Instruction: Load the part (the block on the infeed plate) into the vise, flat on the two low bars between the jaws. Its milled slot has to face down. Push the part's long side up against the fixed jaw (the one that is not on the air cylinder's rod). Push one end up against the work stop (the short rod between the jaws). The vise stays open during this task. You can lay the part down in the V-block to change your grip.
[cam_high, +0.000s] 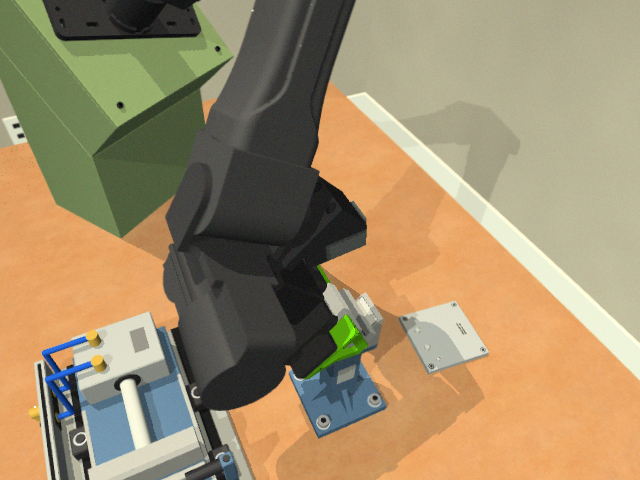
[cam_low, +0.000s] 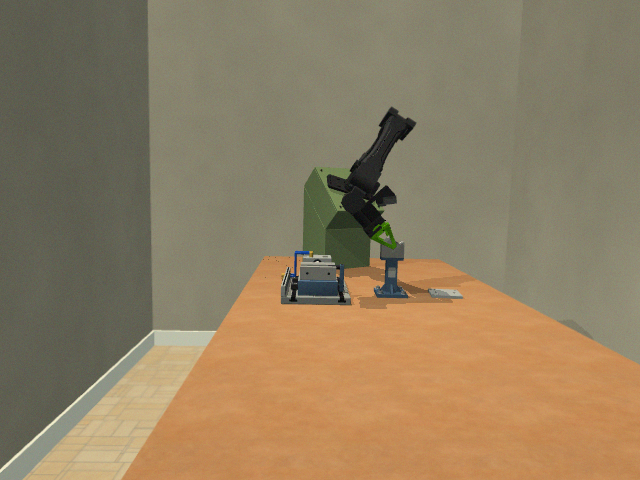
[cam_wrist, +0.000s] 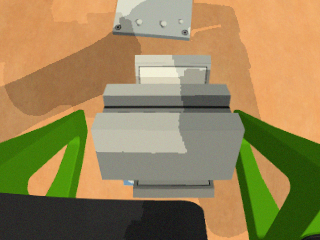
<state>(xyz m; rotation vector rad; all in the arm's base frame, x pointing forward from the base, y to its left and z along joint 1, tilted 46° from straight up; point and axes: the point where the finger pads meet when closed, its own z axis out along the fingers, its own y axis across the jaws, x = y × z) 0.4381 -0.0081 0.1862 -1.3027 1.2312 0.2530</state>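
Now: the grey part 10 mm above my hand. From my hand the other things lie so: infeed plate: 170 mm to the left, 150 mm below, 10 mm ahead; then work stop: 180 mm to the right, 60 mm below, 50 mm ahead; then white cylinder rod: 220 mm to the right, 70 mm below, 40 mm behind.
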